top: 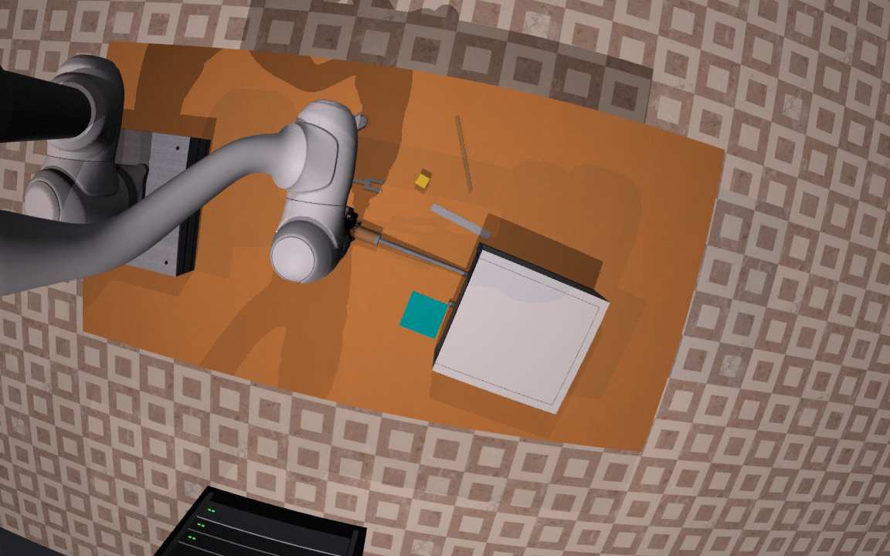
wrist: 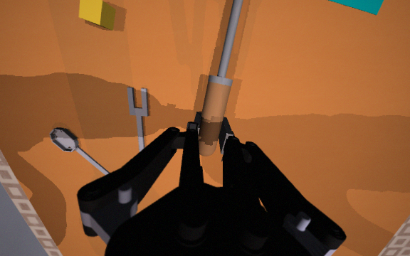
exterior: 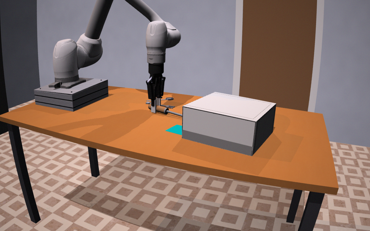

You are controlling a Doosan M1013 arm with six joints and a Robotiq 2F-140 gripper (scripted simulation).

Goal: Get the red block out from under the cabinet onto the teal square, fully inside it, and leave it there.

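The teal square is 19 cm ahead of my hand, 18 cm to the right of it and 4 cm below it. Round my hand: yellow cube 15 cm ahead, 13 cm to the left, 3 cm below; then forked tool 3 cm behind, 12 cm to the left, 3 cm below; then hook tool 13 cm ahead, 7 cm to the right, 2 cm below.
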